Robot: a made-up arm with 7 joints. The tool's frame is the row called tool.
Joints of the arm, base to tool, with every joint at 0 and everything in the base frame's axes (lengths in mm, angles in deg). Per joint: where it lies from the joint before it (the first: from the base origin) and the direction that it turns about. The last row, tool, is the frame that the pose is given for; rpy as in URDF.
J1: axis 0 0 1 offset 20.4 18.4 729.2
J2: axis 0 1 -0.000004 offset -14.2 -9.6 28.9
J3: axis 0 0 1 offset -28.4 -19.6 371.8
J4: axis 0 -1 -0.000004 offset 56.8 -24.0 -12.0
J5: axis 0 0.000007 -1 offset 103.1 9.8 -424.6
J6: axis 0 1 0.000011 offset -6.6 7.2 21.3
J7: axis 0 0.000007 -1 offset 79.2 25.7 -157.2
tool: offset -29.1 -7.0 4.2 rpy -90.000 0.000 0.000
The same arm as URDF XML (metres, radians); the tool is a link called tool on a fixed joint. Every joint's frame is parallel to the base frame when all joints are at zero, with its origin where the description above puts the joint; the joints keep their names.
<robot name="arm">
<link name="base"/>
<link name="link1"/>
<link name="link2"/>
<link name="link3"/>
<link name="link4"/>
<link name="link5"/>
<link name="link6"/>
<link name="link7"/>
<link name="tool"/>
<joint name="J1" type="continuous"><parent link="base"/><child link="link1"/><origin xyz="0.0204 0.0184 0.7292"/><axis xyz="0 0 1"/></joint>
<joint name="J2" type="continuous"><parent link="link1"/><child link="link2"/><origin xyz="-0.0142 -0.0096 0.0289"/><axis xyz="0 1 0"/></joint>
<joint name="J3" type="continuous"><parent link="link2"/><child link="link3"/><origin xyz="-0.0284 -0.0196 0.3718"/><axis xyz="0 0 1"/></joint>
<joint name="J4" type="continuous"><parent link="link3"/><child link="link4"/><origin xyz="0.0568 -0.024 -0.012"/><axis xyz="0 -1 0"/></joint>
<joint name="J5" type="continuous"><parent link="link4"/><child link="link5"/><origin xyz="0.1031 0.0098 -0.4246"/><axis xyz="0 0 -1"/></joint>
<joint name="J6" type="continuous"><parent link="link5"/><child link="link6"/><origin xyz="-0.0066 0.0072 0.0213"/><axis xyz="0 1 0"/></joint>
<joint name="J7" type="continuous"><parent link="link6"/><child link="link7"/><origin xyz="0.0792 0.0257 -0.1572"/><axis xyz="0 0 -1"/></joint>
<joint name="tool_joint" type="fixed"><parent link="link7"/><child link="tool"/><origin xyz="-0.0291 -0.007 0.0042" rpy="-1.5708 0 0"/></joint>
</robot>

